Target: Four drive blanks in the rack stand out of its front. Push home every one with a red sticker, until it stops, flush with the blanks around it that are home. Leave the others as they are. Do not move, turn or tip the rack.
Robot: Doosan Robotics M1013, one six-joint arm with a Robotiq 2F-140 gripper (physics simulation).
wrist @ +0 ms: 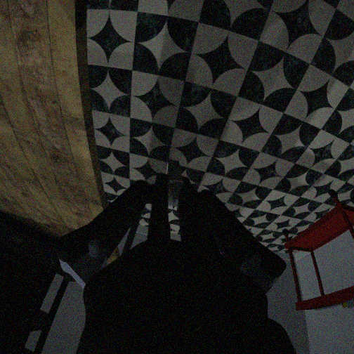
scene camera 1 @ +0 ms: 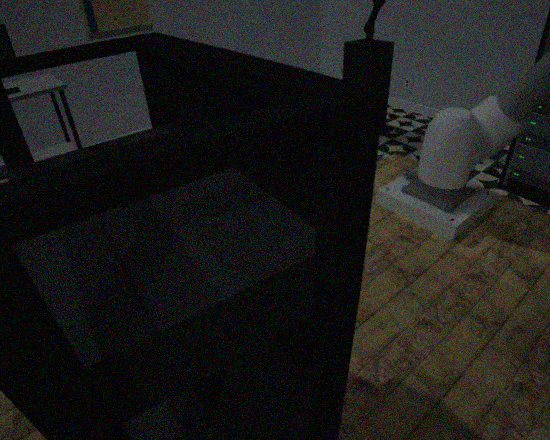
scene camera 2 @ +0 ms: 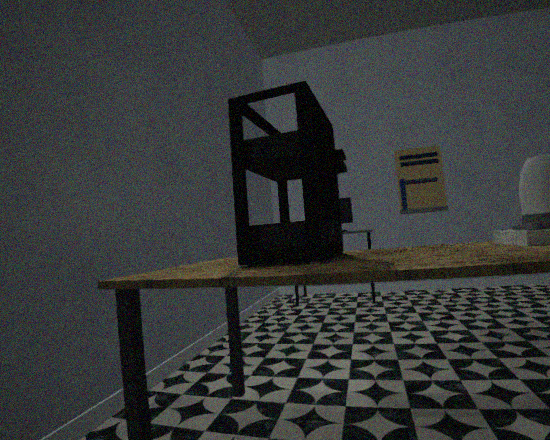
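The rack (scene camera 1: 240,65) (scene camera 2: 320,200) is a black open frame, upright on the wooden table (scene camera 1: 425,310) (scene camera 2: 425,260) (wrist: 40,100). In the scene camera 2 view, dark blanks stand out of its right side: an upper stepped group (scene camera 2: 340,160) and a lower block (scene camera 2: 346,210). Their stickers cannot be made out, and how many blanks stand out is unclear. My gripper (wrist: 171,169) is shut and empty in the wrist view, its fingertips over the tiled floor beyond the table edge. A dark structure at lower left there may be the rack. Contact with a blank does not show.
The arm's white base (scene camera 1: 445,150) (scene camera 2: 537,187) stands on a pale plinth (scene camera 1: 430,212) (scene camera 2: 510,236). A cabinet with green lights (scene camera 1: 530,165) stands behind it. A red shelf frame (wrist: 322,230) is at right in the wrist view. A poster (scene camera 2: 421,175) hangs on the wall.
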